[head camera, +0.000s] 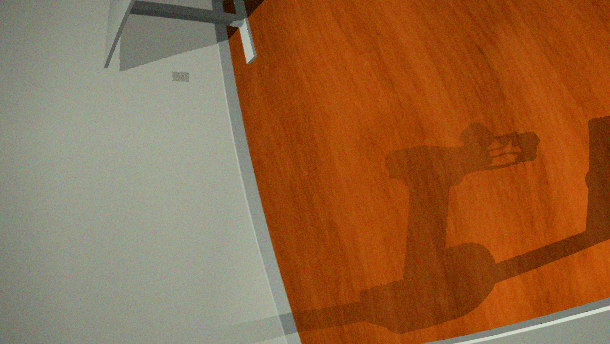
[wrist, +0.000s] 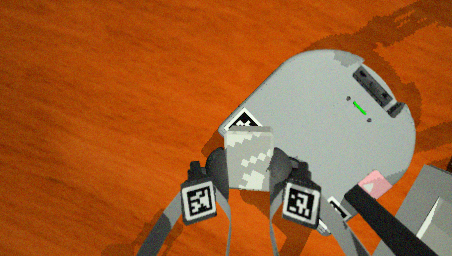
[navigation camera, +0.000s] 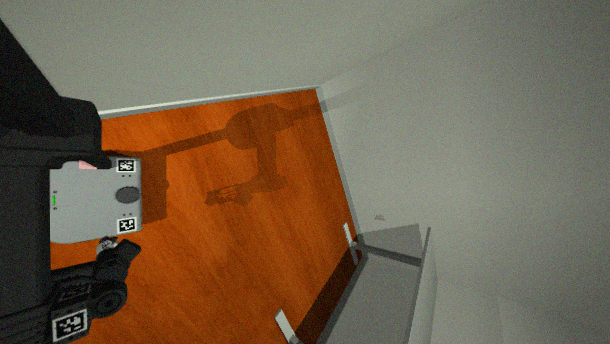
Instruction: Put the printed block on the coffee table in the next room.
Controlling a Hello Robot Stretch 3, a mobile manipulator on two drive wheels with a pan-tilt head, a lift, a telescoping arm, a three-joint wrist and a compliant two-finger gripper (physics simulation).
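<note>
The printed block (wrist: 249, 161) is a pale grey-white box in the wrist view, held between the two dark rounded fingertips, with light patches on its face. My gripper (wrist: 246, 165) is shut on it, above the robot's own base in that view. In the navigation view the folded wrist and part of the gripper show at the lower left beside the base; the block cannot be made out there. The coffee table cannot be identified in these views.
A grey piece of furniture (navigation camera: 372, 295) with pale feet stands by the wall at the lower right of the navigation view. A wall (head camera: 125, 175) (navigation camera: 450, 125) with a small outlet plate (head camera: 180, 76) (navigation camera: 380, 217) borders the wooden floor (head camera: 350, 200). The robot's base (navigation camera: 90, 205) (wrist: 320, 110) stands on the floor.
</note>
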